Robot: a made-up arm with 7 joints.
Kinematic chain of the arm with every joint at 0, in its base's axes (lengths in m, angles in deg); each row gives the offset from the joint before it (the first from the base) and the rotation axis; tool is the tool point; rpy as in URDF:
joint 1: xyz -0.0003 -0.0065 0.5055 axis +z
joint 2: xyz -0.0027 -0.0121 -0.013 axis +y
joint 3: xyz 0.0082 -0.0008 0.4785 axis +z
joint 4: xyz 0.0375 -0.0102 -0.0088 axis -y
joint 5: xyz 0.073 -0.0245 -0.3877 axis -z
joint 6: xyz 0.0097 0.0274 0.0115 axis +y
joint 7: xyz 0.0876 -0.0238 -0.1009 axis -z
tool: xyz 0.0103 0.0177 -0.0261 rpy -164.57 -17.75 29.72
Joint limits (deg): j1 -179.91..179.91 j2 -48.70..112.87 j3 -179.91..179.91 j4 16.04..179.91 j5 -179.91..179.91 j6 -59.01..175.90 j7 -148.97..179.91
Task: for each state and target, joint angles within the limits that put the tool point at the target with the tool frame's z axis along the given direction. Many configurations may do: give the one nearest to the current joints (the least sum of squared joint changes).
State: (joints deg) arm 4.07 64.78 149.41 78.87 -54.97 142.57 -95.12
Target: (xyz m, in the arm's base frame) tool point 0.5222 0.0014 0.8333 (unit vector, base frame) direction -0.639 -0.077 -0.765
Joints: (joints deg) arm -25.82 82.79 152.29 104.81 -30.59 137.73 -77.92
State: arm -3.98 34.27 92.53 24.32 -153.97 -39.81 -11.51
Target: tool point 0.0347 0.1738 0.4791 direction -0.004 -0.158 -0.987
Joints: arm 25.55 25.63 75.93 28.05 -179.91 -25.56 -5.31
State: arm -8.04 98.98 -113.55 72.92 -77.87 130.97 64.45
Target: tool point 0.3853 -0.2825 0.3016 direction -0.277 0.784 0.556
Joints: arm 7.14 112.87 -67.67 81.09 -31.88 170.73 43.72
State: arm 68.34 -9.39 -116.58 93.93 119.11 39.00 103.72
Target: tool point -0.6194 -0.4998 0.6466 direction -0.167 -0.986 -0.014
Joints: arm 13.05 -39.10 -144.88 90.89 131.64 56.10 105.51
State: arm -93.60 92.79 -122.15 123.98 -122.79 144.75 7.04
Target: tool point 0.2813 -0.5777 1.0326 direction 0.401 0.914 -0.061
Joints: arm -65.92 62.83 -134.01 147.13 -121.30 143.56 -13.14
